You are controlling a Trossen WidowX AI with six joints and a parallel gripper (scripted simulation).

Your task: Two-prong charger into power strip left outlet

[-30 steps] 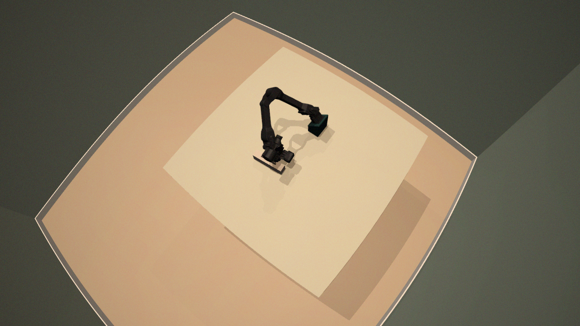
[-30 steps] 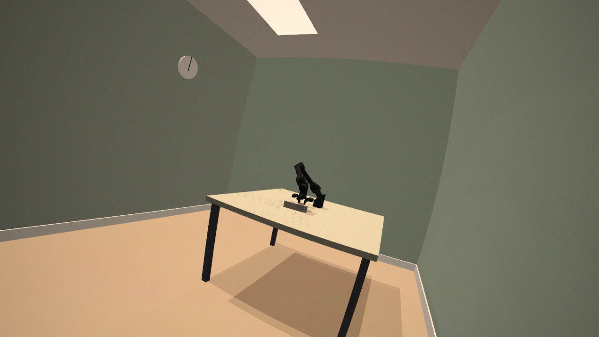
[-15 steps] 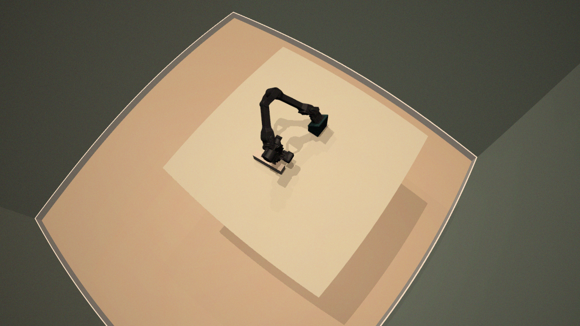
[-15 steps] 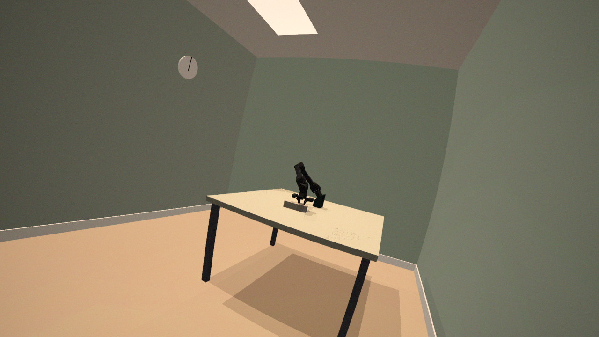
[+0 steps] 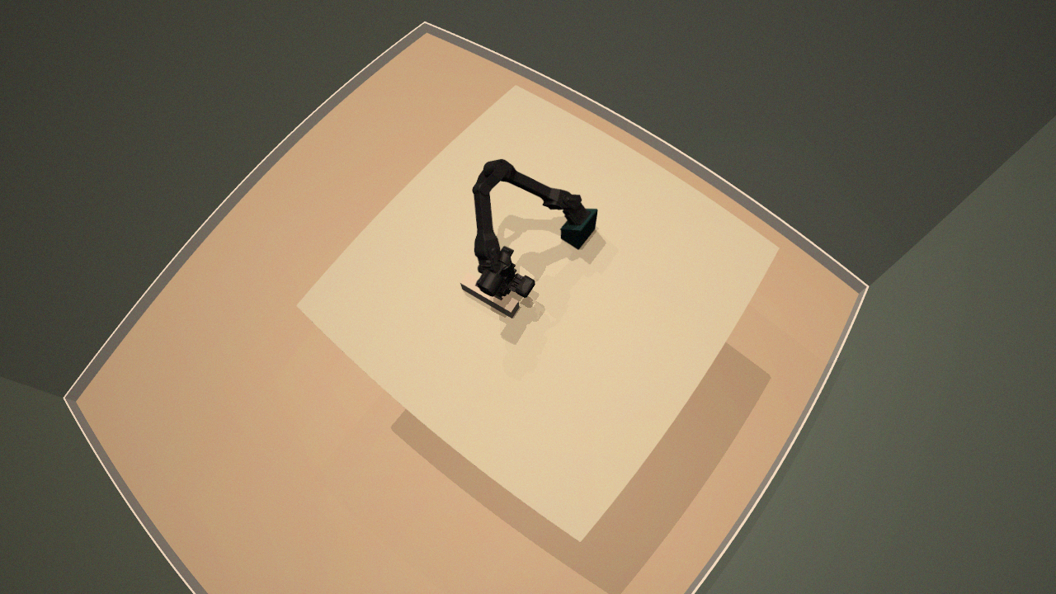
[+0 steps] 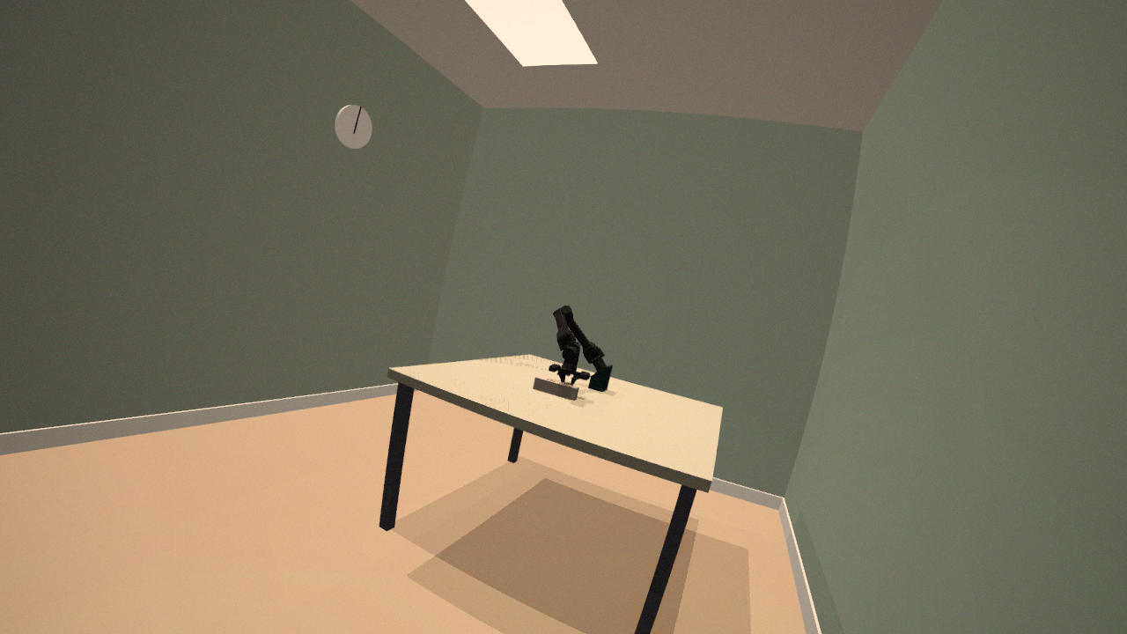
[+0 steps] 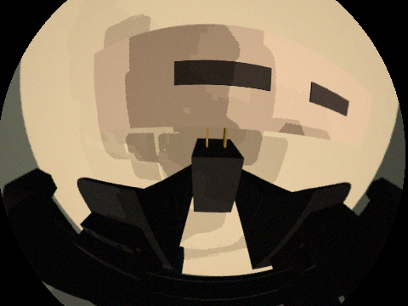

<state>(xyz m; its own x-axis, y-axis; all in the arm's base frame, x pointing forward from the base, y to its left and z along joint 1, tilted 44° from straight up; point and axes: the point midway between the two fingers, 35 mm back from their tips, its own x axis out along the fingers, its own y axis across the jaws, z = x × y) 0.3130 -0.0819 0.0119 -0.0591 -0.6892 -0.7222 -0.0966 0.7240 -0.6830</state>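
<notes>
My gripper tip is now 20 mm short of the two-prong charger and 10 mm below it.
</notes>
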